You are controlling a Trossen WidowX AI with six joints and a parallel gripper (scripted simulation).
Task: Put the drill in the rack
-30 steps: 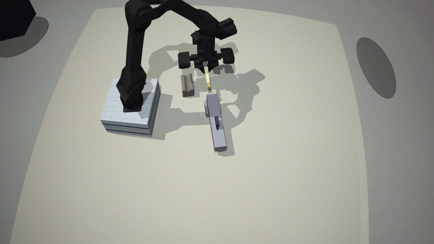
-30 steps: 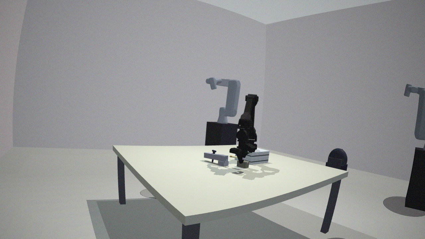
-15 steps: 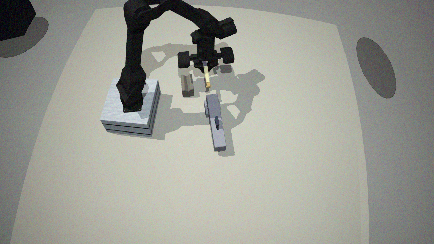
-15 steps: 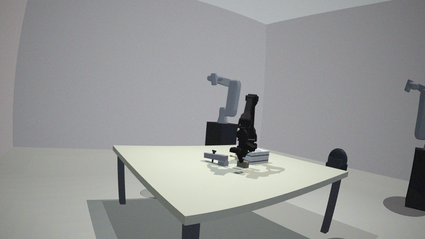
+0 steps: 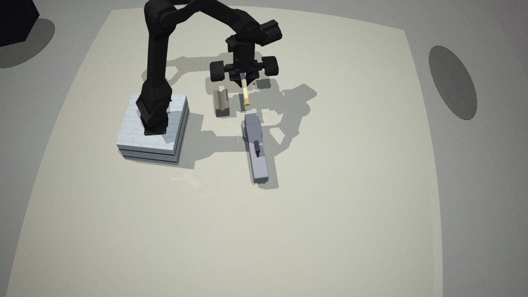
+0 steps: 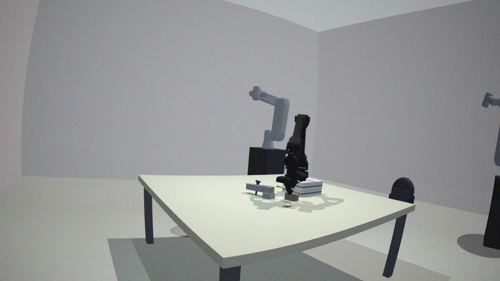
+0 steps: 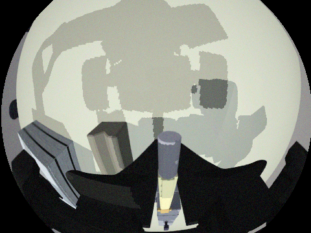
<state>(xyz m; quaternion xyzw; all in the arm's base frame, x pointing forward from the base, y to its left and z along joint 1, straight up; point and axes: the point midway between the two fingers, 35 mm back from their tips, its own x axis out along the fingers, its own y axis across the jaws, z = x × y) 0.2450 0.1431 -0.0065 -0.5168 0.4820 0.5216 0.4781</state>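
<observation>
The v-grooved rack is 6 cm behind my gripper tip, 4 cm to the right of it and 3 cm below it. Also, from my gripper tip: block (20 cm to the right, 2 cm ahead, 1 cm below); then drill (4 cm to the right, 3 cm above); then dark key (22 cm to the right, 2 cm ahead, 1 cm above).
</observation>
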